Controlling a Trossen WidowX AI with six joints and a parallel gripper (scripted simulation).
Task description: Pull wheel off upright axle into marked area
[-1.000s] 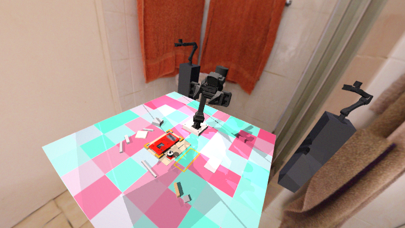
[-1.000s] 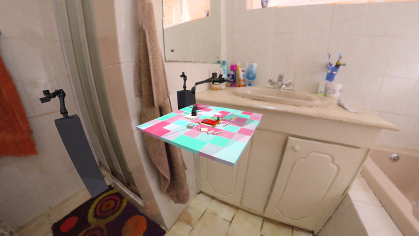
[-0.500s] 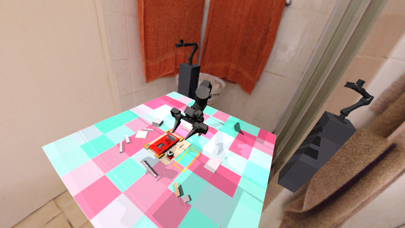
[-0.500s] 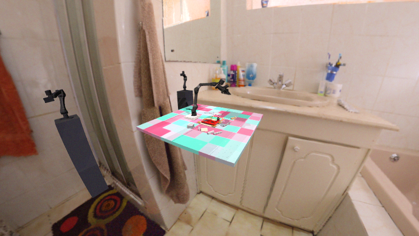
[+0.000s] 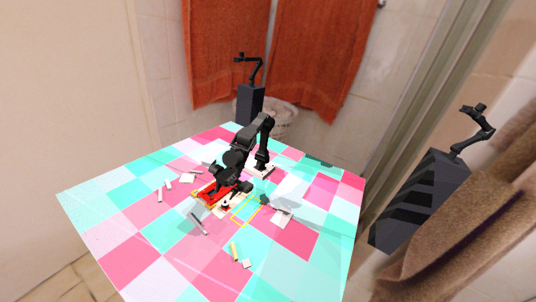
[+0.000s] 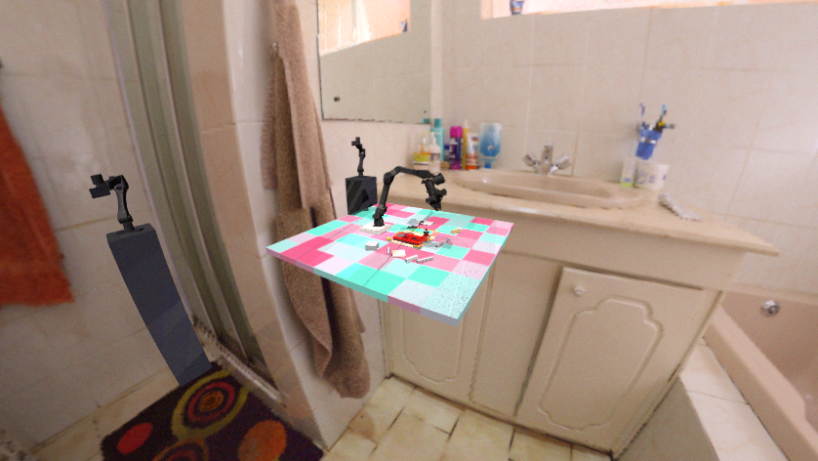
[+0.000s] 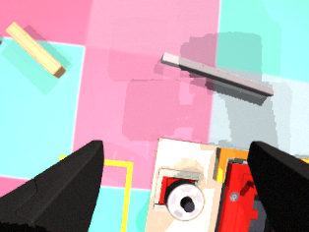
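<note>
Now: the black wheel 150 mm below my gripper tip, 60 mm behind it and 50 mm to the right of it. Round my gripper tip: wooden stick 170 mm below, 130 mm to the left, 70 mm ahead.
</note>
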